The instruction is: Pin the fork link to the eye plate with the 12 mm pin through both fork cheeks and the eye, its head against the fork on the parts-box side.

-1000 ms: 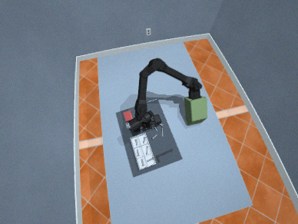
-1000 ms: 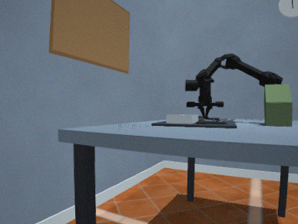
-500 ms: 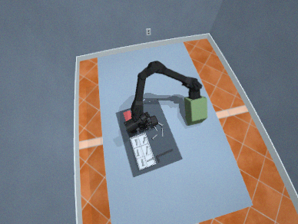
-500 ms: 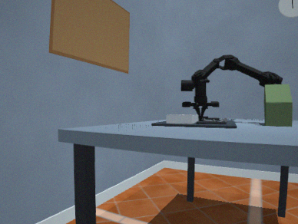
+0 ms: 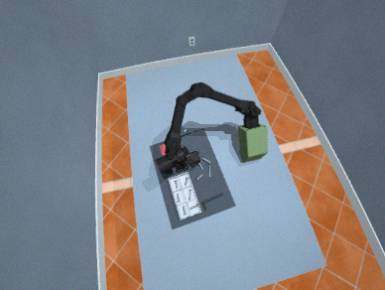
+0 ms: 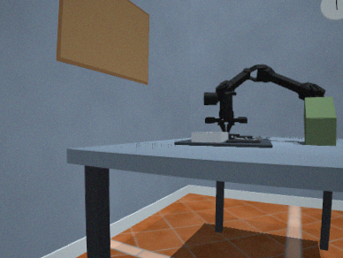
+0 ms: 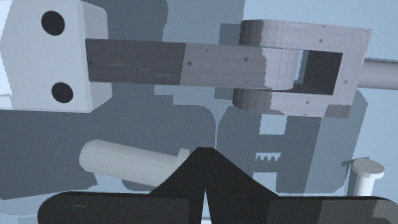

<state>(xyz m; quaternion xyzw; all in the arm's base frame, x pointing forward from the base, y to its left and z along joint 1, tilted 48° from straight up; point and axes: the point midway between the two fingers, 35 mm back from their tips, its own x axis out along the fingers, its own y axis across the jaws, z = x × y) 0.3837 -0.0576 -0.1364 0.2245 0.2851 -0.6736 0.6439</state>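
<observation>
Right now my hand is 50 mm to the left of the eye plate, 20 mm above it and 10 mm past it. Round my hand: thick headed pin: 30 mm below, 30 mm ahead; then dark mat: 50 mm to the left, 40 mm below, 20 mm behind; then thin headed pin: 90 mm behind, 30 mm below, 20 mm to the left.
</observation>
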